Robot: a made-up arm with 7 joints.
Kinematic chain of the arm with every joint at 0, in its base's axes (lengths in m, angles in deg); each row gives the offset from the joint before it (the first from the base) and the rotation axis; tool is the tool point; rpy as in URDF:
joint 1: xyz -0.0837 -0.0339 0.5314 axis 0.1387 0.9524 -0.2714
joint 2: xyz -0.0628 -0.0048 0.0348 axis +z
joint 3: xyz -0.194 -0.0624 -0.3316 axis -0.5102 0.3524 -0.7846
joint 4: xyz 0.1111 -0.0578 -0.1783 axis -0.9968 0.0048 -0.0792
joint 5: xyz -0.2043 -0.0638 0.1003 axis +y
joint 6: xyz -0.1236 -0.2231 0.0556 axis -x
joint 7: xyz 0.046 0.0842 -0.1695 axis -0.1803 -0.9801 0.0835
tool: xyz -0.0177 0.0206 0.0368 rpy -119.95 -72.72 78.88
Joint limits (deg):
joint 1: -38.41..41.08
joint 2: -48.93..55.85
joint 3: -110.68..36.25
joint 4: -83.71..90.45
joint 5: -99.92..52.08
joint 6: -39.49..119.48
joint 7: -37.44..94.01
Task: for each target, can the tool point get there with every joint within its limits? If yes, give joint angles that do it. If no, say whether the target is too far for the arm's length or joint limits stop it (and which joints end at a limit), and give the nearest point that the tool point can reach.
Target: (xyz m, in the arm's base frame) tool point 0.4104 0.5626 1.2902
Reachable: no: joint limits stop it (at a limit: joint 1, joint 2, joint 3, joint 6, joint 7) | nearest point -0.1786 0.2718 0.7762 | short by 0.834 m
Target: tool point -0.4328 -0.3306 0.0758
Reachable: yes | joints -10.36 -2.24 -9.25 6.12 21.90 -14.19 -0.68
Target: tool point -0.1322 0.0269 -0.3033
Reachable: yes | joints 7.96 0.33 -64.35 -46.91 -86.26 96.80 30.95
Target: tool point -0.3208 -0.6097 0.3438
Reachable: yes | joints -1.88 25.41 -3.25 34.32 14.59 90.40 29.30
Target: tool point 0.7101 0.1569 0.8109
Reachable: no: joint limits stop it (at a limit: joint 1, joint 2, joint 5, joint 6, joint 7) | nearest point 0.4782 -0.0545 0.4483 | short by 0.479 m
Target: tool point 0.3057 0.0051 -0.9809
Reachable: no: too far | nearest point 0.1420 -0.0771 -0.5562 | short by 0.463 m
